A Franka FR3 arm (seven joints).
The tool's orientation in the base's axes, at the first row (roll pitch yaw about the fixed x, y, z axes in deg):
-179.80 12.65 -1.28
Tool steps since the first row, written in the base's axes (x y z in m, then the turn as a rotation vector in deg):
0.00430 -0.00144 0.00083 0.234 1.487 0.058
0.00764 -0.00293 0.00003 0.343 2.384 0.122
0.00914 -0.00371 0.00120 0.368 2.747 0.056
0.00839 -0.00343 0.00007 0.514 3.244 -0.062
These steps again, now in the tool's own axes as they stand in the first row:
0.00404 0.00134 -0.00176 0.183 -1.492 -0.095
0.00751 0.00275 -0.00173 0.256 -2.392 -0.174
0.00873 0.00349 -0.00320 0.287 -2.755 -0.112
0.00824 0.00323 -0.00193 0.444 -3.255 -0.025

